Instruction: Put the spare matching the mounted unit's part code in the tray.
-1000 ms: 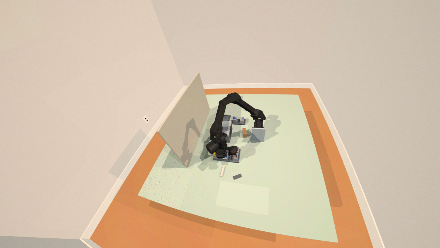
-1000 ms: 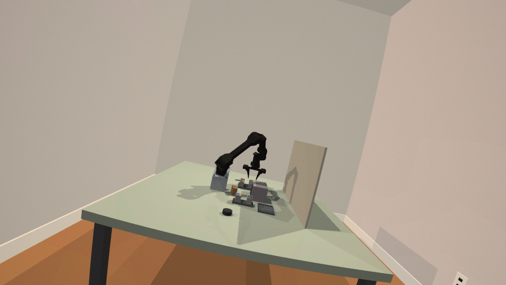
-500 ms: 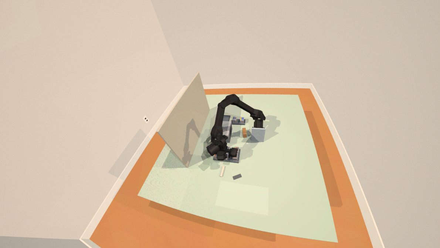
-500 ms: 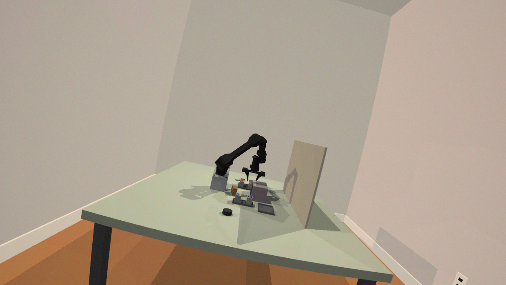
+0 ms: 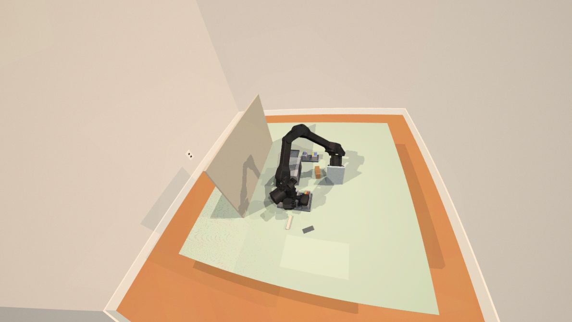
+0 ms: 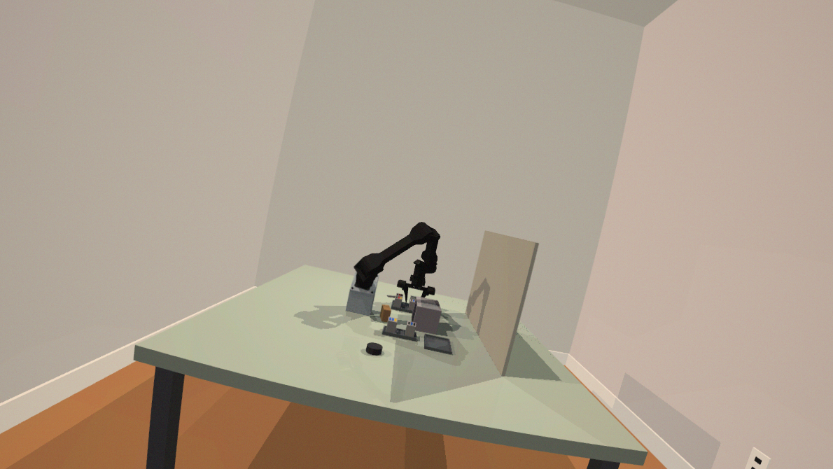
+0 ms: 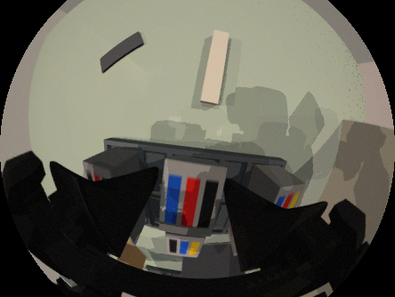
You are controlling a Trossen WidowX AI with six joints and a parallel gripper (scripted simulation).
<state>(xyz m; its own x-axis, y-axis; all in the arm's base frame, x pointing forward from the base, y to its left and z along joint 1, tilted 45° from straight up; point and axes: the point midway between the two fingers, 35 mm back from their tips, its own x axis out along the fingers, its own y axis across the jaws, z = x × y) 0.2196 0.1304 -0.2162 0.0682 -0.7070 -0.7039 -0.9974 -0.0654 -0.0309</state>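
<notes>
Now: the dark tray 41 cm to the right of my gripper tip, 13 cm ahead of it and 1 cm below it. The rest, counted from my gripper tip: small dark piece: 12 cm to the left, 11 cm behind, 2 cm below; beige strip: 11 cm to the left, 1 cm below; mounted unit: 22 cm to the right, 7 cm ahead, 3 cm above.
</notes>
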